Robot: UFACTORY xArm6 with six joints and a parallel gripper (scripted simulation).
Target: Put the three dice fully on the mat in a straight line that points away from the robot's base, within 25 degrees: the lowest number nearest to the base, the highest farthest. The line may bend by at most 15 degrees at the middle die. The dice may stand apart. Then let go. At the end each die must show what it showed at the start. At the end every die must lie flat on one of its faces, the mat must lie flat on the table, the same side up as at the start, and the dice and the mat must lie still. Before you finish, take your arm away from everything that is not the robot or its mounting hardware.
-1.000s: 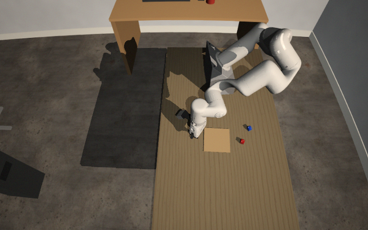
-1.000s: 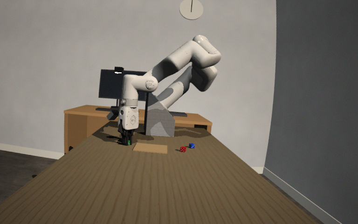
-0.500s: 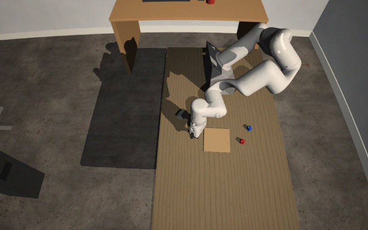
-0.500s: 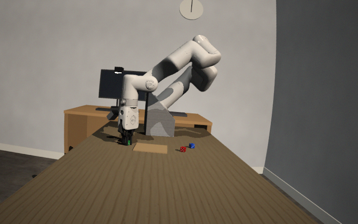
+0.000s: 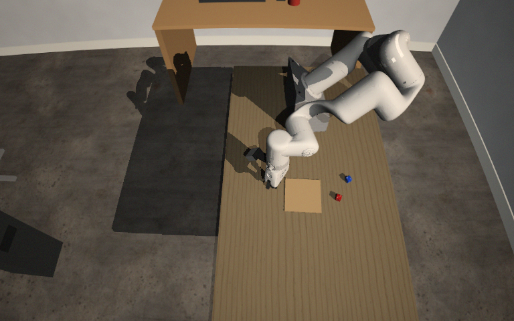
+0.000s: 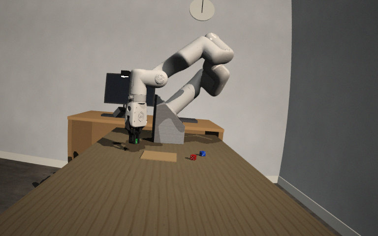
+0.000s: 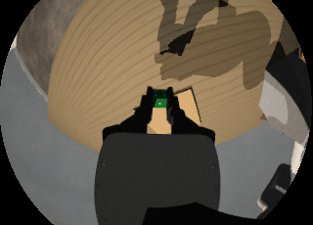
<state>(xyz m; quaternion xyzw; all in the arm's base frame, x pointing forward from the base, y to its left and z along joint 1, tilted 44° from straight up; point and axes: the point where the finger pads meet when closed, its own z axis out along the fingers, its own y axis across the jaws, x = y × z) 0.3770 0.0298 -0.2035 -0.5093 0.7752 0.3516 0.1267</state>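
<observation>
The tan mat is 2 cm ahead of my hand, 11 cm to the left of it and 6 cm below it. Round my hand: red die (2 cm ahead, 25 cm to the left, 5 cm below); green die (1 cm below); blue die (6 cm behind, 29 cm to the left, 5 cm below).
</observation>
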